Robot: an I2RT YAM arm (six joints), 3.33 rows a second.
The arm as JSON. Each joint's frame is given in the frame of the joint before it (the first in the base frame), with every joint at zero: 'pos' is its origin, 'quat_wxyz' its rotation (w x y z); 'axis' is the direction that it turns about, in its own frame. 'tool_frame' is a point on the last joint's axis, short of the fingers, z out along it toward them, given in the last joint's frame.
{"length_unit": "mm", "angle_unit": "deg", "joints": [
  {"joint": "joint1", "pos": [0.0, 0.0, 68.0], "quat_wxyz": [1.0, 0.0, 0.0, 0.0], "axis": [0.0, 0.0, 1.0]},
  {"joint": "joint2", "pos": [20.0, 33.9, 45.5], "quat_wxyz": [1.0, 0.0, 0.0, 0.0], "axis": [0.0, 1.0, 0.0]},
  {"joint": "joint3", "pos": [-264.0, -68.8, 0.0], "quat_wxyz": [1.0, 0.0, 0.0, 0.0], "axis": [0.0, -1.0, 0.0]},
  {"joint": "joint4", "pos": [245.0, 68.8, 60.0], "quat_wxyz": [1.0, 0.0, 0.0, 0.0], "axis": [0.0, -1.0, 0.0]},
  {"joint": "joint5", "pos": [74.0, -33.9, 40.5], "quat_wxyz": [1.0, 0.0, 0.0, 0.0], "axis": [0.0, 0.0, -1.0]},
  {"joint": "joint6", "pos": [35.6, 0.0, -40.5], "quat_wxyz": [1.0, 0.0, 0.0, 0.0], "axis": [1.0, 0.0, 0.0]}
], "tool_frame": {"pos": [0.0, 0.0, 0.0], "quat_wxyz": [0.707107, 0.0, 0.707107, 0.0]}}
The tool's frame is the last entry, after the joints.
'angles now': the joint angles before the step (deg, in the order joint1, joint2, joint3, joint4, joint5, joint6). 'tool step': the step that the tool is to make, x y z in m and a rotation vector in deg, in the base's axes. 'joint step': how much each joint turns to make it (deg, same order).
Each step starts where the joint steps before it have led.
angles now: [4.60, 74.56, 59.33, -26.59, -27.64, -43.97]
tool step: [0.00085, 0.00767, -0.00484, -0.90, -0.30, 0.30]
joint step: [1.73, 0.33, -0.89, 1.57, 1.68, 0.29]
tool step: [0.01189, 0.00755, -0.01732, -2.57, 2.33, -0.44]
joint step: [1.53, 3.89, -0.01, 1.12, 2.98, -0.35]
